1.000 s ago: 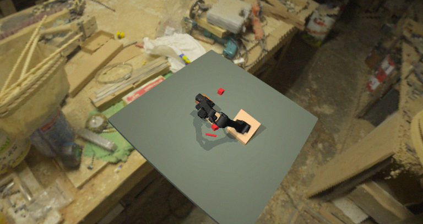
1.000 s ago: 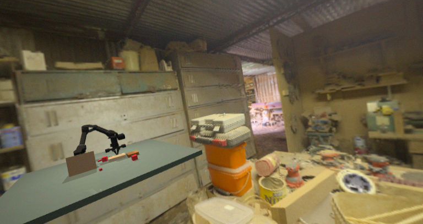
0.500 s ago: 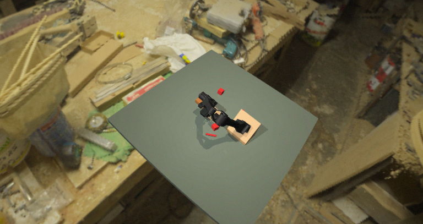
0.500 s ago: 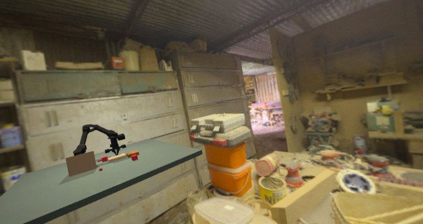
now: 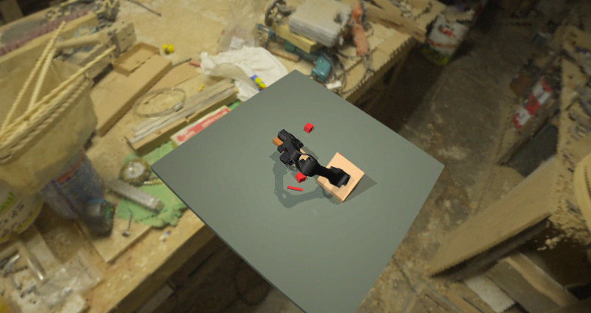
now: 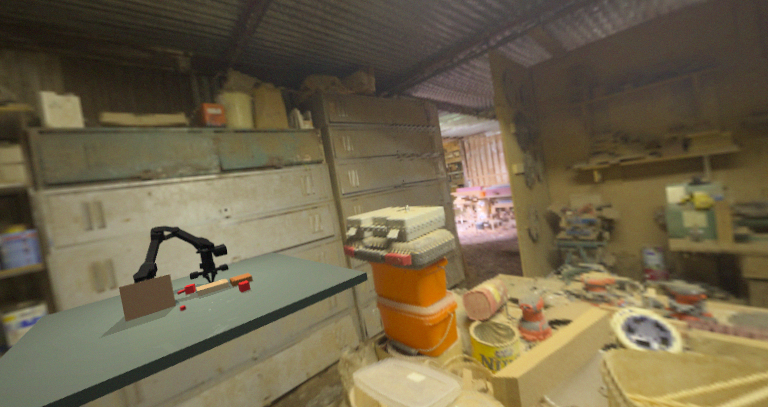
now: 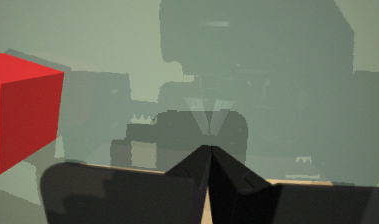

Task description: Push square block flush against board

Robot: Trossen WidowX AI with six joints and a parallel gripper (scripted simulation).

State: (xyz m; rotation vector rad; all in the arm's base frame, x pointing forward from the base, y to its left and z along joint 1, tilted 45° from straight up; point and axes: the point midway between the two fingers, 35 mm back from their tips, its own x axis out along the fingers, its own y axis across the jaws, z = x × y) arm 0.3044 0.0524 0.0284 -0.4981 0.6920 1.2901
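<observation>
Now: the light tan board 7 cm to the right of my gripper tip, 1 cm behind it and 1 cm above it. The rest, counted from my gripper tip: square block (12 cm ahead, 11 cm to the right, 1 cm above); then red stick (11 cm to the left, 11 cm behind).
</observation>
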